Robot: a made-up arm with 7 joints.
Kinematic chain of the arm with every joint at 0, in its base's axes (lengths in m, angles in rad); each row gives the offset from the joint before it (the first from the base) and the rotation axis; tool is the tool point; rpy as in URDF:
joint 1: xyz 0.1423 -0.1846 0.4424 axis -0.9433 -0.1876 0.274
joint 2: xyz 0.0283 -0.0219 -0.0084 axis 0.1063 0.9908 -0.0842
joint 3: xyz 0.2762 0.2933 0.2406 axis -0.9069 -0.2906 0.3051
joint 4: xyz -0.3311 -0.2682 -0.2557 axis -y
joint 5: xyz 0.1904 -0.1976 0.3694 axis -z
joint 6: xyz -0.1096 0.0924 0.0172 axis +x
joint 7: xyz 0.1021 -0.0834 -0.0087 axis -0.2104 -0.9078 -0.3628
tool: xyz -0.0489 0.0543 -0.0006 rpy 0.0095 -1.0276 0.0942
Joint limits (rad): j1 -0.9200..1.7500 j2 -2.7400..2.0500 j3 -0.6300..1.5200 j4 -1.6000..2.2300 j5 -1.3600..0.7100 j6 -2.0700..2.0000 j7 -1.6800..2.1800
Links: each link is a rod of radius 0.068 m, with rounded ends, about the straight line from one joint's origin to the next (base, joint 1, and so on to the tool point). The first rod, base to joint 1, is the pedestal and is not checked.
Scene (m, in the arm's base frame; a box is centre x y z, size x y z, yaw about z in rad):
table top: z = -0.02
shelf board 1: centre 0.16 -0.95 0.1 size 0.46 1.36 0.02 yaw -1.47
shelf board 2: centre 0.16 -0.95 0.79 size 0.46 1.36 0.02 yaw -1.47
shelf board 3: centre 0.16 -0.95 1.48 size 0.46 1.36 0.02 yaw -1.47
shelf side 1: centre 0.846 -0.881 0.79 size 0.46 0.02 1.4 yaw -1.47
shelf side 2: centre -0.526 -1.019 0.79 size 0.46 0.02 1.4 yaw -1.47
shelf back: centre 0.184 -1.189 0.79 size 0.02 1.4 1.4 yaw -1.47
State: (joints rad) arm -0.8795 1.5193 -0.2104 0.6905 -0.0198 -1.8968 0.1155
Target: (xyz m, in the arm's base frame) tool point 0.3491 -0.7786 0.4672
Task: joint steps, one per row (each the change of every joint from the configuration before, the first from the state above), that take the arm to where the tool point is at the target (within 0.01 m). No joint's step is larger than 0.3 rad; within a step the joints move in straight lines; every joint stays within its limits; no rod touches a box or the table.
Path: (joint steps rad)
1: -0.0101 -0.1188 0.2962 0.1248 -0.1321 0.0189 0.0471
2: -0.0102 -0.1188 0.2962 0.1248 -0.1322 0.0190 0.0471
3: -0.0101 -0.1187 0.2962 0.1248 -0.1321 0.0189 0.0471
4: -0.0101 -0.1188 0.2962 0.1248 -0.1321 0.0190 0.0472

